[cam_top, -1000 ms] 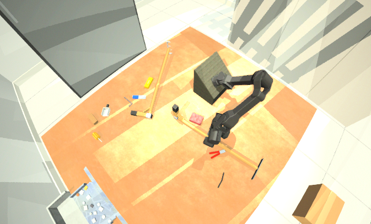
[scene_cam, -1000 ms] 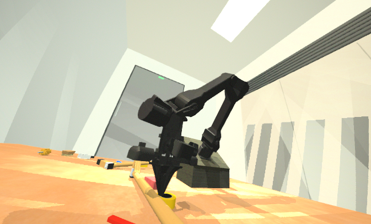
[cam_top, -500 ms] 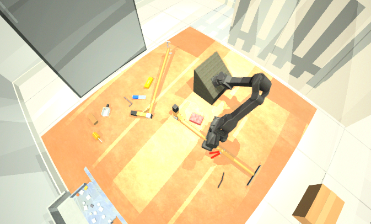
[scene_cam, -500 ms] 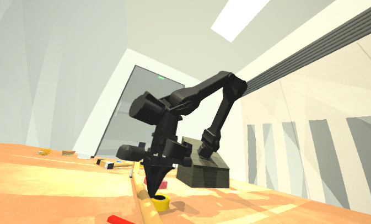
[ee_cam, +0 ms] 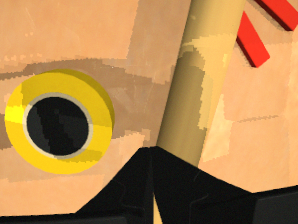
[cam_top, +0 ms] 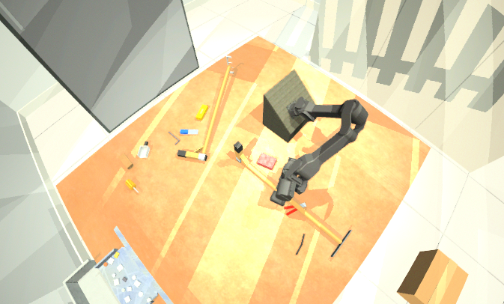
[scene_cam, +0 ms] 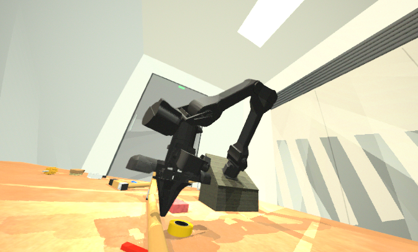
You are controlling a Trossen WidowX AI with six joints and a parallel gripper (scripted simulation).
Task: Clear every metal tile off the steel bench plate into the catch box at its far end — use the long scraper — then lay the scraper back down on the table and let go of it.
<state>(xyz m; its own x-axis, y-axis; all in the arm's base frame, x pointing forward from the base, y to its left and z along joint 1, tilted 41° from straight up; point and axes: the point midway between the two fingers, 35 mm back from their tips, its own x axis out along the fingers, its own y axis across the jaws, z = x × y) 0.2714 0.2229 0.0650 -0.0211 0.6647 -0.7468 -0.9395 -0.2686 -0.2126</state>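
The yellow tape roll lies 40 mm behind my gripper tip and 20 mm below it. Round my gripper tip: red clip (10 mm ahead, 90 mm to the left, 20 mm below); red block (50 mm behind, 150 mm to the right, 10 mm below); long scraper (10 mm ahead, 30 mm to the left, 40 mm above).
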